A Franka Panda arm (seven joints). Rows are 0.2 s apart.
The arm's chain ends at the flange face. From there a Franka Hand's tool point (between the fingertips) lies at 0.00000 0.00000 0.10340 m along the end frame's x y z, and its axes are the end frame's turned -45 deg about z.
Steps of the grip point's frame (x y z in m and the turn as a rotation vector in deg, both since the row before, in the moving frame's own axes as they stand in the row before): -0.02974 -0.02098 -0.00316 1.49 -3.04 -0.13; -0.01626 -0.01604 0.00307 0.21 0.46 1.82; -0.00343 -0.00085 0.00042 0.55 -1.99 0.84; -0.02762 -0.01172 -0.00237 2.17 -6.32 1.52; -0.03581 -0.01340 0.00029 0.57 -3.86 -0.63; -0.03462 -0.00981 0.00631 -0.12 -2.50 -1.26
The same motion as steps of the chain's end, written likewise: -0.03009 0.00421 -0.00298 -1.10 -3.20 -0.13; -0.02317 0.00101 0.00307 0.47 0.18 1.82; 0.00023 0.00001 0.00049 -1.02 -1.80 0.84; -0.01694 0.00610 -0.00167 -2.93 -6.00 1.52; -0.02917 0.01162 0.00053 -2.33 -3.13 -0.63; -0.02842 0.01417 0.00641 -1.85 -1.68 -1.26
